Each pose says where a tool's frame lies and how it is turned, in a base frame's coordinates. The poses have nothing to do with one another.
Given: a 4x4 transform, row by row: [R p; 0 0 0 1], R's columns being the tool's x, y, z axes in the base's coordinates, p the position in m. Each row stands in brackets.
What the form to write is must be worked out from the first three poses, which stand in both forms.
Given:
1: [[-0.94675 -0.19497 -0.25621 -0.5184], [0.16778 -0.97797 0.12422 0.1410], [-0.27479 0.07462 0.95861 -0.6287], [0 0 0 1]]
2: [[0.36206 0.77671 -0.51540 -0.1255], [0.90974 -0.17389 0.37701 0.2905], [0.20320 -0.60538 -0.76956 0.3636], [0 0 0 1]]
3: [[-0.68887 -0.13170 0.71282 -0.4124], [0.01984 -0.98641 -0.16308 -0.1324], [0.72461 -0.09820 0.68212 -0.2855], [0 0 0 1]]
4: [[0.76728 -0.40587 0.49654 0.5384], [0.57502 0.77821 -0.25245 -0.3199], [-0.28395 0.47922 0.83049 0.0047], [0 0 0 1]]
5: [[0.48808 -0.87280 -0.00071 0.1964], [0.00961 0.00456 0.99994 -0.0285], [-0.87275 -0.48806 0.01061 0.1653], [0 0 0 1]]
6: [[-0.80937 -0.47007 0.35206 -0.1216], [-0.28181 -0.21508 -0.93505 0.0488], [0.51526 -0.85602 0.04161 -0.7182], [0 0 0 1]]
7: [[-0.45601 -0.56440 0.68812 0.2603], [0.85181 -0.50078 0.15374 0.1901], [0.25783 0.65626 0.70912 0.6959], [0 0 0 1]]
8: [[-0.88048 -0.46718 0.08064 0.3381], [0.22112 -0.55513 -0.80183 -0.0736], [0.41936 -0.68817 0.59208 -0.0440], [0 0 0 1]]
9: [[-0.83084 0.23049 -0.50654 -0.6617], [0.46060 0.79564 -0.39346 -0.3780], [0.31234 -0.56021 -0.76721 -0.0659], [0 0 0 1]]
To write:
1: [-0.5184 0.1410 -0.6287 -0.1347 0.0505 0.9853 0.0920]
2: [-0.1255 0.2905 0.3636 -0.7592 -0.5553 0.1028 0.3235]
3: [-0.4124 -0.1324 -0.2855 0.3922 -0.0713 0.9162 0.0414]
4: [0.5384 -0.3199 0.0047 0.1991 0.2124 0.2669 0.9187]
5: [0.1964 -0.0285 0.1653 -0.6068 0.3556 0.3599 0.6130]
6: [-0.1216 0.0488 -0.7182 0.3017 -0.6230 0.7187 0.0655]
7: [0.2603 0.1901 0.6959 0.2897 0.2480 0.8164 0.4337]
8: [0.3381 -0.0736 -0.0440 0.1437 -0.4282 0.8700 0.1978]
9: [-0.6617 -0.3780 -0.0659 -0.1876 -0.9211 0.2588 0.2223]
